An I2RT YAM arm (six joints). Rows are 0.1 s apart.
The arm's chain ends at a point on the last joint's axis. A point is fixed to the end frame.
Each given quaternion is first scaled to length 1.
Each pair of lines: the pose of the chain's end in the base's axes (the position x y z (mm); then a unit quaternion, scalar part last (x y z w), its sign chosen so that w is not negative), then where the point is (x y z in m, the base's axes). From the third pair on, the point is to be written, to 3 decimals.
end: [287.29 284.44 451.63 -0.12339 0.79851 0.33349 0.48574]
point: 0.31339 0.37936 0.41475
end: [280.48 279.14 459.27 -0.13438 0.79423 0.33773 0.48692]
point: 0.30494 0.37459 0.42263
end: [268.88 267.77 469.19 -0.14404 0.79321 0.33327 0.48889]
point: 0.293 0.363 0.431
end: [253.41 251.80 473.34 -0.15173 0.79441 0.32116 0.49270]
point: 0.278 0.346 0.433
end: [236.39 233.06 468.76 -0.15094 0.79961 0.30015 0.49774]
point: 0.264 0.325 0.426
